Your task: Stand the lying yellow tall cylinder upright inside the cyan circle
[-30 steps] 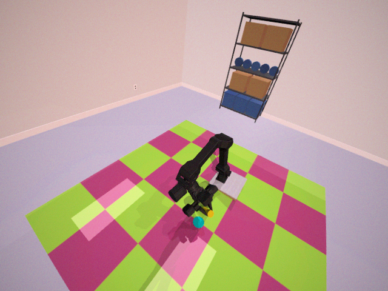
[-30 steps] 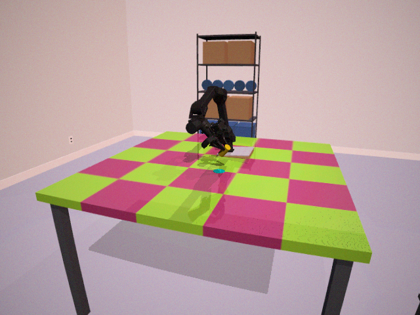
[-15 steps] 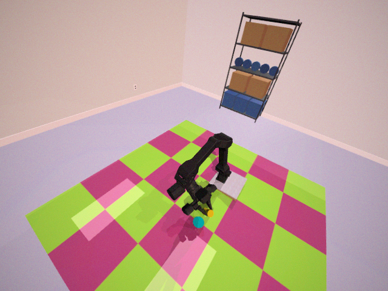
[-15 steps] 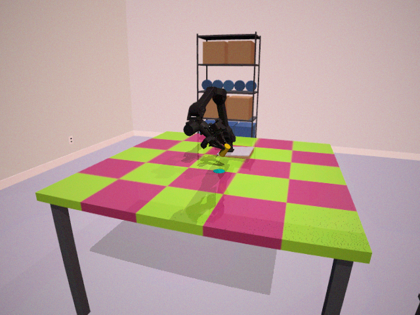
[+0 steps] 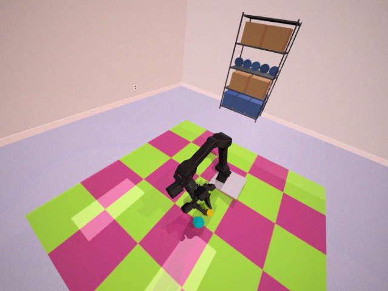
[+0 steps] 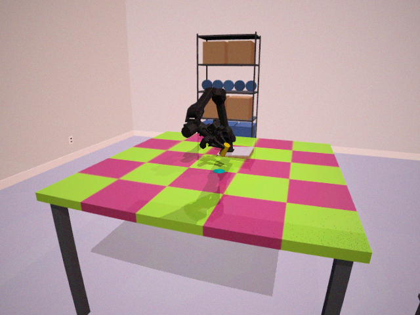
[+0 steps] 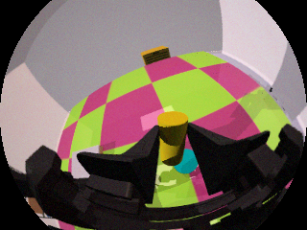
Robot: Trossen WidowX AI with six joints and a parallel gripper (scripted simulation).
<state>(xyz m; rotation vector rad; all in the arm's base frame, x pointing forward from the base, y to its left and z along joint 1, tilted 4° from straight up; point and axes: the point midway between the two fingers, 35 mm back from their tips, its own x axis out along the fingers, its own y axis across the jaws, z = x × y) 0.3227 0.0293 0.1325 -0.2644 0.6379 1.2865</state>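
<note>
Now: gripper tip 13 cm above the cyan circle, 3 cm to the left of it and 1 cm short of it. The rest, counted from my gripper tip: yellow tall cylinder 2 cm below, 1 cm to the right, 1 cm behind.
</note>
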